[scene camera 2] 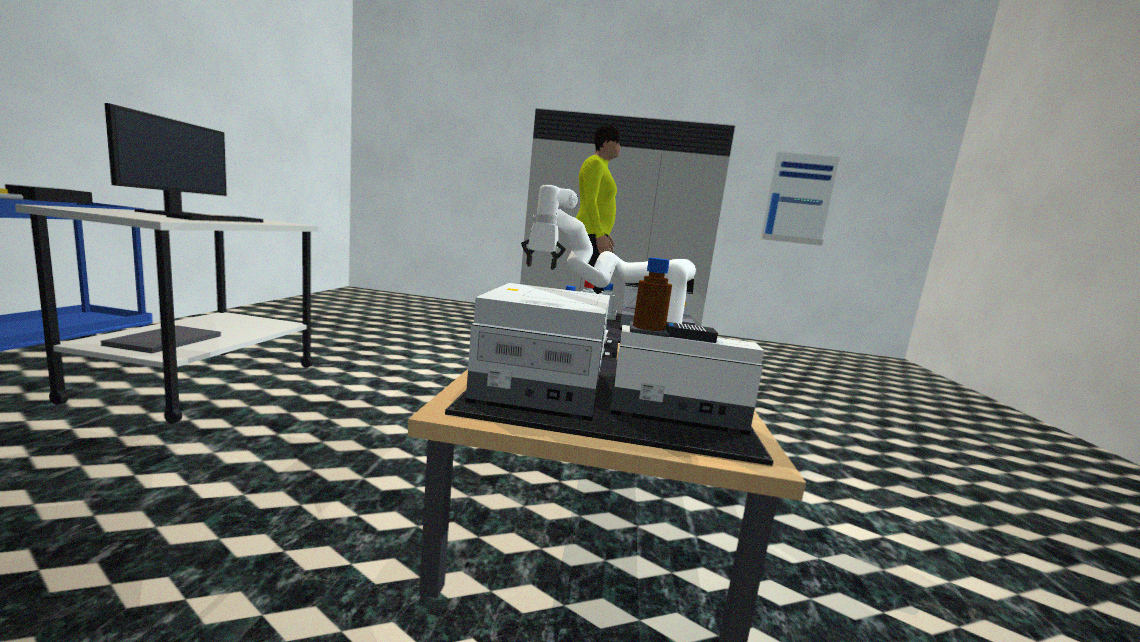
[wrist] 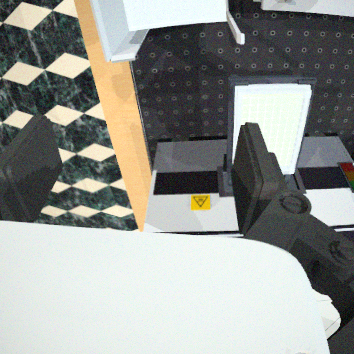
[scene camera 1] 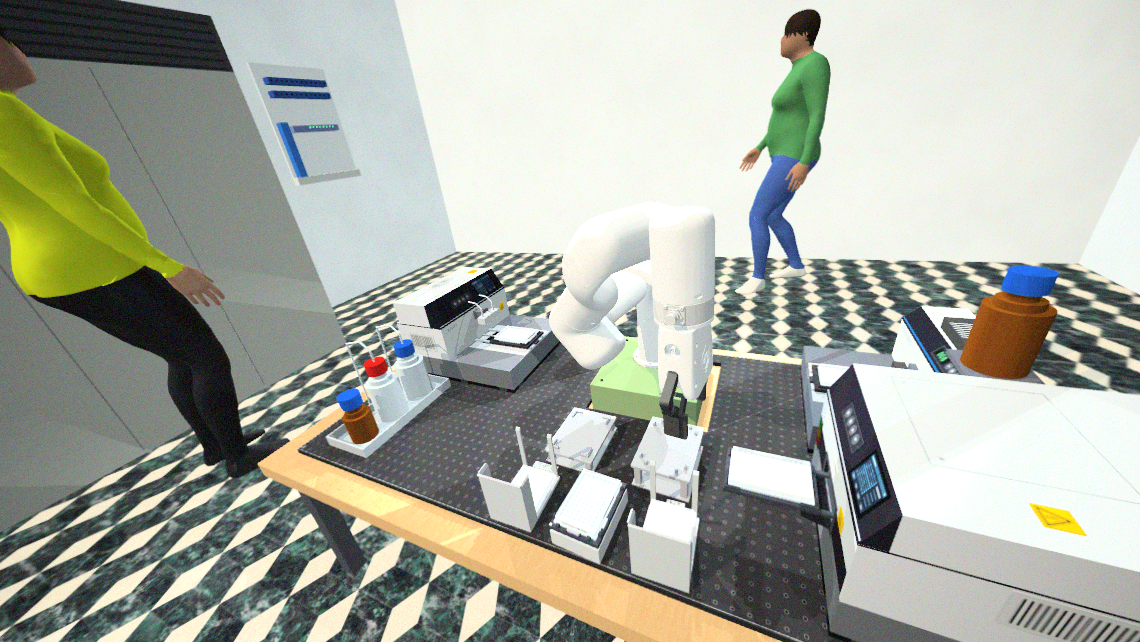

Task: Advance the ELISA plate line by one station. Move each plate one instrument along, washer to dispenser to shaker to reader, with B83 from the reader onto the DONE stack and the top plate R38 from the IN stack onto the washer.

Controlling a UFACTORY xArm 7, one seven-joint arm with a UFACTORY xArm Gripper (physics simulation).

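Seen in the pictures: gripper, fingertip midpoint: (scene camera 2: 540,268) (wrist: 143,143) (scene camera 1: 686,416); arm's base, link origin: (scene camera 1: 655,356).
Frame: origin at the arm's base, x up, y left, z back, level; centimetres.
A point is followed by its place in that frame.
My gripper (scene camera 1: 674,408) {y 17.8, x 23.2, z -51.2 cm} (scene camera 2: 542,263) {y 17.8, x 23.2, z -51.2 cm} (wrist: 143,143) {y 17.8, x 23.2, z -51.2 cm} is open and empty, pointing down above the bench. In the wrist view its right finger overlaps the pale plate (scene camera 1: 770,475) {y 30.4, x 5.7, z -41.5 cm} (wrist: 280,112) {y 27.0, x 5.6, z -39.4 cm}, which lies on the dark extended carrier of the large reader-like instrument (scene camera 1: 997,454) {y 54.7, x 19.5, z -42.6 cm} (scene camera 2: 536,342) {y 78.8, x 10.6, z -39.3 cm} (wrist: 172,212) {y 39.4, x 9.6, z -52.8 cm}. Another plate (scene camera 1: 516,334) {y -46.7, x 3.2, z -2.7 cm} lies on the instrument (scene camera 1: 450,301) {y -65.3, x 17.0, z -9.7 cm} at back left. A plate (scene camera 1: 591,504) {y 1.2, x -0.7, z -52.9 cm} sits on a white block between two upright stack holders (scene camera 1: 505,496) {y -14.3, x 1.1, z -58.2 cm} (scene camera 1: 658,550) {y 15.2, x 1.0, z -58.3 cm}; the right holder also shows in the wrist view (wrist: 119,47) {y 19.6, x 2.2, z -57.4 cm}. Plate labels and stack names are unreadable.
Two low white platforms (scene camera 1: 584,434) {y -9.1, x -3.7, z -33.1 cm} (scene camera 1: 666,456) {y 11.4, x -1.5, z -36.0 cm} stand near the green arm base (scene camera 1: 622,392) {y -4.2, x -0.9, z -18.1 cm}. A bottle tray (scene camera 1: 345,441) {y -73.1, x -7.2, z -53.0 cm} stands at left. A large amber bottle (scene camera 1: 1006,334) {y 63.4, x 23.8, z -15.9 cm} (scene camera 2: 652,303) {y 69.5, x 22.5, z -12.2 cm} stands on the back right instrument (scene camera 2: 690,370) {y 71.8, x 7.2, z -0.6 cm}. Two people (scene camera 1: 797,111) (scene camera 1: 63,199) stand beyond the table.
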